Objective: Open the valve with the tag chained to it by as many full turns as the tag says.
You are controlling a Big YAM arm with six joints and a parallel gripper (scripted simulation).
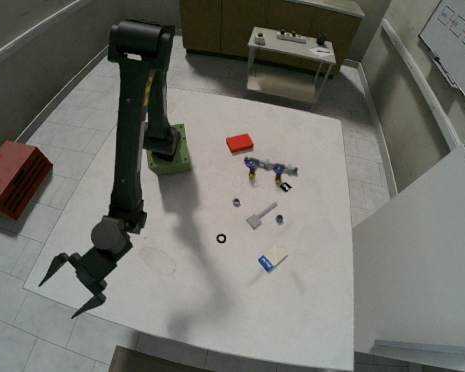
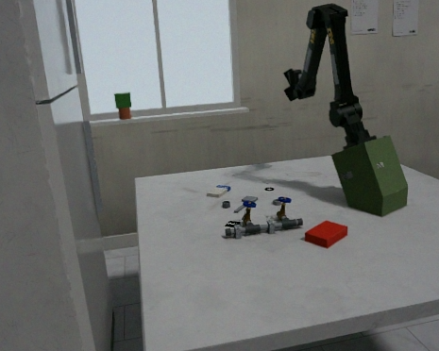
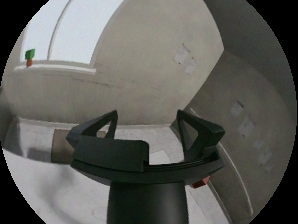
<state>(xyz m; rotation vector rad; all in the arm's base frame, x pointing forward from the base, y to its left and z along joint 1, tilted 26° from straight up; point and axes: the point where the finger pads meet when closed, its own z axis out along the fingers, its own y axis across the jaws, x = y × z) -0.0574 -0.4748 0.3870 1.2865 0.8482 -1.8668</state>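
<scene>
Now: the small black tag 540 mm ahead of my hand, 650 mm to the left of it and 390 mm below it. Round my hand: grey paddle-shaped tool (440 mm ahead, 470 mm to the left, 380 mm below); red block (290 mm ahead, 850 mm to the left, 370 mm below); blue card (520 mm ahead, 300 mm to the left, 380 mm below).
</scene>
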